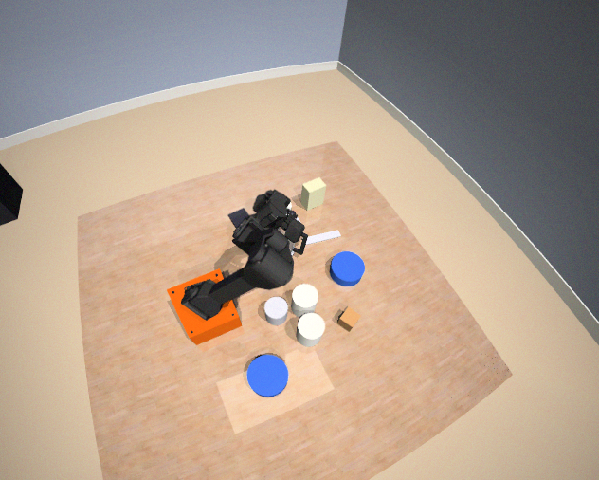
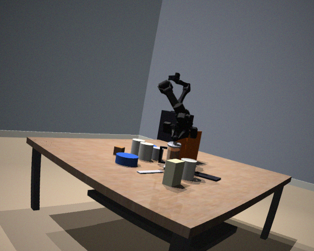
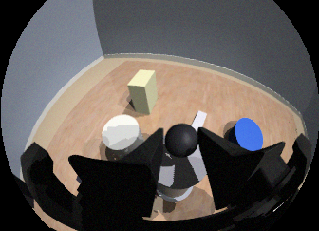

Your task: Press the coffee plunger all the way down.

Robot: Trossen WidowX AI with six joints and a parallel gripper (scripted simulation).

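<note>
My gripper tip is now 90 mm above the coffee press, 30 mm to the left of it and 10 mm past it. The rest, counted from my gripper tip: small brown box (360 mm to the right, 150 mm below, 40 mm ahead); cream box (170 mm ahead, 150 mm to the left, 120 mm below); dark slab (180 mm below, 150 mm to the left, 130 mm behind).
</note>
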